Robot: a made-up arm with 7 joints.
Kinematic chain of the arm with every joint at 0, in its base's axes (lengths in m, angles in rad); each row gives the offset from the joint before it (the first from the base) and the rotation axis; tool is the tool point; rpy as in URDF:
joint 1: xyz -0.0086 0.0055 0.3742 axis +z
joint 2: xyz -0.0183 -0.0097 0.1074 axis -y
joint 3: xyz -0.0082 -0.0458 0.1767 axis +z
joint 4: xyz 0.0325 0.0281 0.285 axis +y
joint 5: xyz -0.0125 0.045 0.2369 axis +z
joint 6: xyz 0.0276 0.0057 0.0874 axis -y
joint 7: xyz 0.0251 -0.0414 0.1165 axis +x
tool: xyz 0.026 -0.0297 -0.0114 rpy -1.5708 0 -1.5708
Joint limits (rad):
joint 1: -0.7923..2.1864
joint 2: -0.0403..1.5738
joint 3: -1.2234..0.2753
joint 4: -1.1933..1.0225
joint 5: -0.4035..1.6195
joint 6: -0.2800..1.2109
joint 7: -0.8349..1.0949
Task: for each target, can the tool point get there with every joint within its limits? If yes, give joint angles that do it. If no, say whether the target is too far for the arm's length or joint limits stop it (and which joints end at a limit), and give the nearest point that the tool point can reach.
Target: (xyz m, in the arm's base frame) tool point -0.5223 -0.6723 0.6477
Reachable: yes | joints 1.1231 1.2818 -0.8088 -0.7354 1.2267 0.1720 0.1177
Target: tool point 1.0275 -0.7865 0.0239
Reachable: no: too far | nearest point 0.5881 -0.6194 0.2436 | short by 0.519 m
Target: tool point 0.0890 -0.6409 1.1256
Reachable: yes | joints 1.5457 0.8737 -0.8713 0.0757 1.1392 0.7546 0.0039
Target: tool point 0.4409 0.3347 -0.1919
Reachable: no: joint limits stop it (at a limit: joint 1, joint 2, joint 3, joint 4, joint 6, joint 7) | nearest point 0.4131 -0.3556 0.0853 | short by 0.744 m
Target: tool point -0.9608 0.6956 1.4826
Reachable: no: too far | nearest point -0.5992 0.4334 1.0963 | short by 0.591 m
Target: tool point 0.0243 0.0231 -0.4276
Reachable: no: joint limits stop it (at a limit: joint 1, joint 2, joint 4, joint 5, joint 6, joint 7) | nearest point 0.3374 -0.4017 0.0733 | short by 0.728 m
